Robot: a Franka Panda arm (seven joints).
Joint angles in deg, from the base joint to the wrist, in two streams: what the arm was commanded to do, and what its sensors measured. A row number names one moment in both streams.
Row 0, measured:
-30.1 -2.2 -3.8 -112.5 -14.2 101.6 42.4
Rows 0 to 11, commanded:
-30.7 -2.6 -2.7 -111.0 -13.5 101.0 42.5
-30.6 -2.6 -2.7 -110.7 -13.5 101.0 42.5
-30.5 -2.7 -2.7 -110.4 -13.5 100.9 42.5
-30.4 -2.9 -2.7 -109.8 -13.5 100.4 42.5
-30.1 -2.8 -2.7 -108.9 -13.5 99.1 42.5
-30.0 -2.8 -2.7 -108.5 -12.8 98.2 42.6
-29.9 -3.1 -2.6 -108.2 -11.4 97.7 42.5
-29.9 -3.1 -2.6 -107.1 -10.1 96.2 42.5
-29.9 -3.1 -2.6 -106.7 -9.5 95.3 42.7
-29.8 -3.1 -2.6 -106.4 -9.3 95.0 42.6
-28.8 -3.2 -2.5 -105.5 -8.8 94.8 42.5
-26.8 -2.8 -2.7 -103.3 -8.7 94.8 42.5
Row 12, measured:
-29.5 -2.9 -3.1 -107.3 -9.9 96.8 42.4
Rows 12 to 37, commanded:
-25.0 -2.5 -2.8 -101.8 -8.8 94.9 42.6
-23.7 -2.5 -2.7 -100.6 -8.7 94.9 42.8
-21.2 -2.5 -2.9 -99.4 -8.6 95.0 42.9
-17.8 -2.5 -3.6 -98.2 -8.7 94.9 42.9
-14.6 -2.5 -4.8 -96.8 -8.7 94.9 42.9
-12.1 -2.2 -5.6 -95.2 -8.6 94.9 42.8
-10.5 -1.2 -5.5 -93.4 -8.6 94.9 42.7
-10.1 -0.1 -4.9 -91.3 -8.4 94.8 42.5
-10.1 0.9 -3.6 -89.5 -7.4 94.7 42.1
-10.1 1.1 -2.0 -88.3 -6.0 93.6 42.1
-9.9 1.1 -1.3 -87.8 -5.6 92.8 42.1
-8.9 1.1 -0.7 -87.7 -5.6 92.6 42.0
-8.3 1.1 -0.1 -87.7 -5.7 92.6 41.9
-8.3 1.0 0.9 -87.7 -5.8 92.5 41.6
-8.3 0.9 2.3 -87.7 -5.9 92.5 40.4
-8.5 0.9 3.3 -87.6 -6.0 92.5 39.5
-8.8 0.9 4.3 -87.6 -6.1 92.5 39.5
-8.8 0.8 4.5 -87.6 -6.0 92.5 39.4
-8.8 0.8 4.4 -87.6 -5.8 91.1 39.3
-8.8 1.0 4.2 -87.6 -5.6 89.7 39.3
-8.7 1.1 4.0 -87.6 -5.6 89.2 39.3
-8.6 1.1 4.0 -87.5 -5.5 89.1 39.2
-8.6 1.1 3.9 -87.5 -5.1 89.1 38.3
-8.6 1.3 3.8 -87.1 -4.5 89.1 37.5
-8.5 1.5 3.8 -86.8 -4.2 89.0 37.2
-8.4 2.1 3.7 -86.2 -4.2 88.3 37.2
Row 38, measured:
-8.4 0.5 3.8 -89.1 -5.6 90.7 39.0
